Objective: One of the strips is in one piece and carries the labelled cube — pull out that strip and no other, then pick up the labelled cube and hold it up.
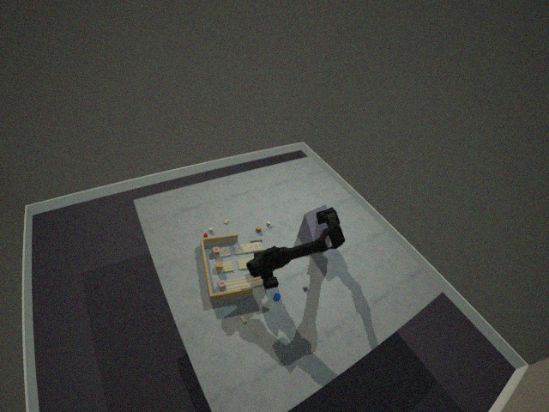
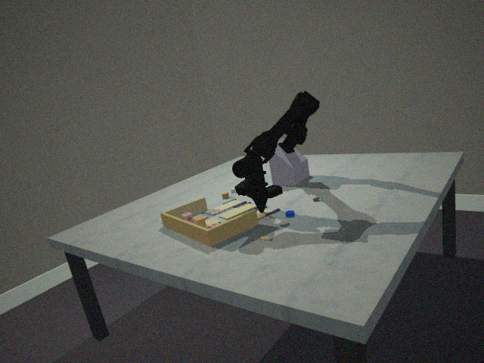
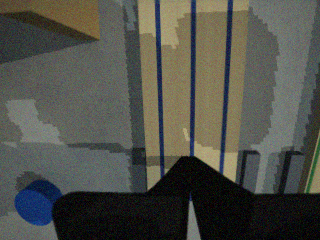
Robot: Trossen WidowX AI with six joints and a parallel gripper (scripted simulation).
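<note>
Now: the brown bit 160 mm behind my gripper tip and 130 mm to the left of it. From my gripper tip the other things lie so: red piece: 350 mm to the right, 160 mm ahead, 10 mm above; then blue disc: 110 mm to the left, 10 mm behind.
</note>
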